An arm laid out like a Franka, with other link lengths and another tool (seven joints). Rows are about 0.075 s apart.
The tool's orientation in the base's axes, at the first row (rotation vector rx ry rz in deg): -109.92 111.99 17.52
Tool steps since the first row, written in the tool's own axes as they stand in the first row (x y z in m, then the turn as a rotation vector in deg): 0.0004 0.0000 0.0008 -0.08 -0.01 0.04; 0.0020 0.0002 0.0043 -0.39 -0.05 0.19; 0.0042 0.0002 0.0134 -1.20 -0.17 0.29; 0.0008 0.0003 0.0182 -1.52 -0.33 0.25; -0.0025 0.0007 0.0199 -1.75 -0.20 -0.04; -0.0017 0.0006 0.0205 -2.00 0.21 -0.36; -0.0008 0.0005 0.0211 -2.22 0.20 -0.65; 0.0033 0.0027 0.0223 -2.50 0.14 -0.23; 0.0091 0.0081 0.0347 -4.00 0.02 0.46; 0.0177 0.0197 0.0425 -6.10 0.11 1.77; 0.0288 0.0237 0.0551 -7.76 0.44 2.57; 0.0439 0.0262 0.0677 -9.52 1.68 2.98; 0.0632 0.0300 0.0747 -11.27 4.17 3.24
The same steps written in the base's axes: 0.0001 0.0000 -0.0009 0.01 0.09 0.00; 0.0003 0.0000 -0.0047 0.07 0.43 0.00; 0.0014 0.0017 -0.0139 0.19 1.20 0.26; 0.0019 0.0068 -0.0168 0.35 1.47 0.44; 0.0016 0.0105 -0.0170 0.18 1.57 0.79; 0.0018 0.0100 -0.0179 -0.27 1.68 1.13; 0.0020 0.0095 -0.0188 -0.29 1.76 1.49; 0.0000 0.0063 -0.0218 -0.18 2.18 1.23; -0.0039 0.0064 -0.0360 0.01 3.83 1.25; -0.0144 0.0023 -0.0479 0.06 6.28 0.93; -0.0168 -0.0024 -0.0643 -0.19 8.14 0.86; -0.0177 -0.0108 -0.0823 -1.38 9.96 1.08; -0.0205 -0.0253 -0.0970 -3.84 11.77 1.30
